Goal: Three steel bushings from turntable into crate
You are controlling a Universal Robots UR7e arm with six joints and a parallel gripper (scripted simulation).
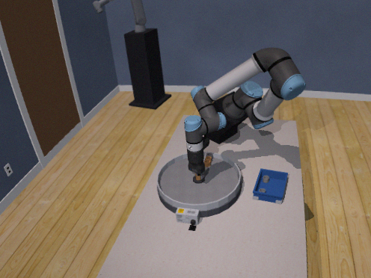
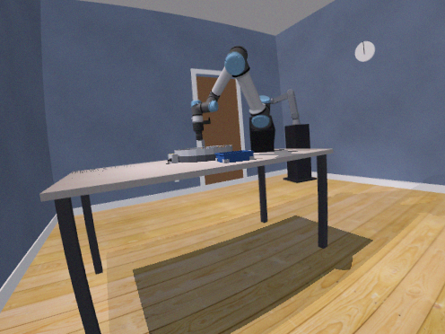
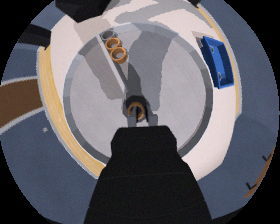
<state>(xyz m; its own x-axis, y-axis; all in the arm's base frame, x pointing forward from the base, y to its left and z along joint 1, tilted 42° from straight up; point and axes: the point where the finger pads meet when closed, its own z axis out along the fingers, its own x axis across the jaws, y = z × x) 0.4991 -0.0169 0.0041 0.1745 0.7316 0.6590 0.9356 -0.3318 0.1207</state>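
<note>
Right now the round grey turntable is 4 cm below my hand and 1 cm to the right of it. The rest, counted from my hand: blue crate: 34 cm to the left, 11 cm behind, 7 cm below.
</note>
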